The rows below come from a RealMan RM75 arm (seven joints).
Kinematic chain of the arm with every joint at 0, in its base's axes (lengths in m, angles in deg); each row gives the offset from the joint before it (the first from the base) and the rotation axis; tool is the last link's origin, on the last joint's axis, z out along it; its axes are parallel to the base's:
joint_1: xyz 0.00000 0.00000 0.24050 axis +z
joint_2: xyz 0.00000 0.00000 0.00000 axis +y
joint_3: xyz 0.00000 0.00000 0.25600 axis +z
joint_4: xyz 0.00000 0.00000 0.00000 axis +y
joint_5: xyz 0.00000 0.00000 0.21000 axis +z
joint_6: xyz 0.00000 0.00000 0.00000 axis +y
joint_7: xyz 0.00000 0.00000 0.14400 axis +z
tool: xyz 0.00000 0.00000 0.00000
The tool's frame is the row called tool.
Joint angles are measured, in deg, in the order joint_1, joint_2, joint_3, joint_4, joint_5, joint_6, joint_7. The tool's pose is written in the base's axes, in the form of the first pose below.
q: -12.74 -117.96 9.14 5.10 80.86 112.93 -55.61
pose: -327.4 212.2 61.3 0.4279 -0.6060 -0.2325 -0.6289
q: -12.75 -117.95 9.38 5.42 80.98 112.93 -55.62
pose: -327.2 212.4 61.5 0.4263 -0.6094 -0.2312 -0.6273
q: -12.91 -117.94 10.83 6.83 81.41 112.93 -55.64
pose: -325.4 214.0 61.2 0.4164 -0.6256 -0.2250 -0.6202
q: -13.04 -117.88 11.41 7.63 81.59 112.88 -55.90
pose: -324.8 215.3 62.0 0.4116 -0.6329 -0.2222 -0.6170
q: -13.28 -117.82 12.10 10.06 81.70 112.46 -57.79
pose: -324.9 218.9 66.7 0.4027 -0.6443 -0.2203 -0.6117
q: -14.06 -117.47 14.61 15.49 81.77 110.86 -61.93
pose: -323.9 229.8 76.8 0.3806 -0.6738 -0.2181 -0.5946
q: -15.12 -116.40 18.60 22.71 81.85 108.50 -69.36
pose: -320.3 246.1 93.0 0.3425 -0.7115 -0.2250 -0.5708
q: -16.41 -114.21 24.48 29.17 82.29 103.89 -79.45
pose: -316.3 268.6 108.7 0.2957 -0.7474 -0.2617 -0.5343
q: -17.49 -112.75 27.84 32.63 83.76 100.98 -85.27
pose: -312.3 283.2 115.6 0.2694 -0.7691 -0.2859 -0.5042
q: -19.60 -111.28 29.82 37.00 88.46 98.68 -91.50
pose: -304.2 300.8 122.0 0.2409 -0.7992 -0.3059 -0.4579
